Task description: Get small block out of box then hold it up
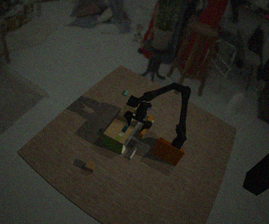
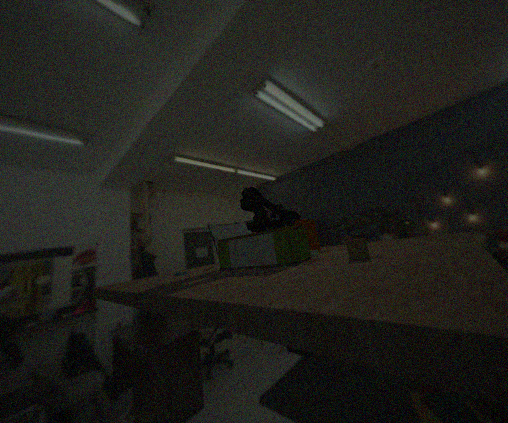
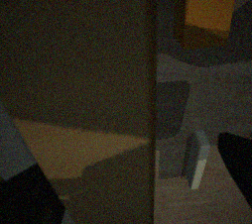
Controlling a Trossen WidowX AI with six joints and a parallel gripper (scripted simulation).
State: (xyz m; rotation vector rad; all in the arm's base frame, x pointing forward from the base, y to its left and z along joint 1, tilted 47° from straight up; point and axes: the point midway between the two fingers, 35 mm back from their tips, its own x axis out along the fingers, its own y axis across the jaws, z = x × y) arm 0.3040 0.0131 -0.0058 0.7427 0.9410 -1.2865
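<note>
My gripper tip is now 40 mm short of the box, 30 mm above it and 20 mm to the left of it. From my gripper tip the other things lie so: tan block 390 mm to the left, 60 mm below, 60 mm ahead.
</note>
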